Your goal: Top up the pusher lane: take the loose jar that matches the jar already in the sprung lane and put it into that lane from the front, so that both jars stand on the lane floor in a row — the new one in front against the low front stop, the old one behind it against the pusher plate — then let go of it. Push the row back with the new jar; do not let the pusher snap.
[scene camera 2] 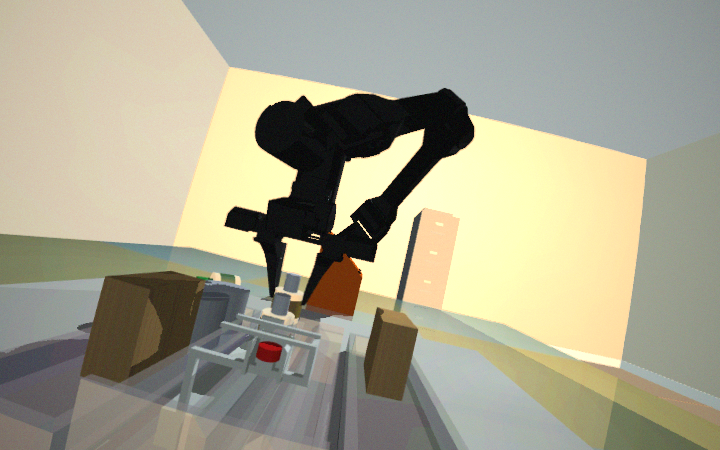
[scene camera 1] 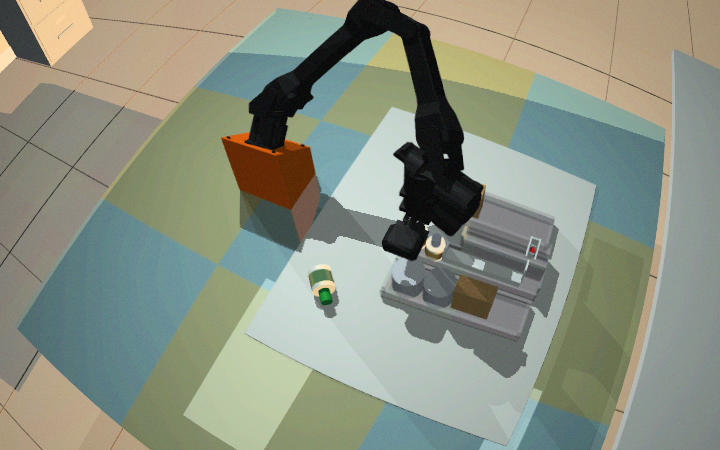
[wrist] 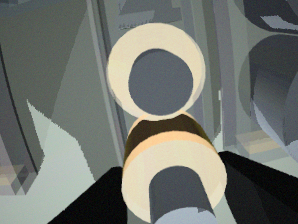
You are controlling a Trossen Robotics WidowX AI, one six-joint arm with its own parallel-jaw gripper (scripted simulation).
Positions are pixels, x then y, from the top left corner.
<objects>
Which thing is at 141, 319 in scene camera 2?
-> A brown box.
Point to a brown box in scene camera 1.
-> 471, 296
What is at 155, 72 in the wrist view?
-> A cream jar.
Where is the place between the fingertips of my gripper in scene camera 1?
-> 417, 234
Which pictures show my gripper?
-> Scene camera 2, scene camera 1 and the wrist view: all of them.
</objects>
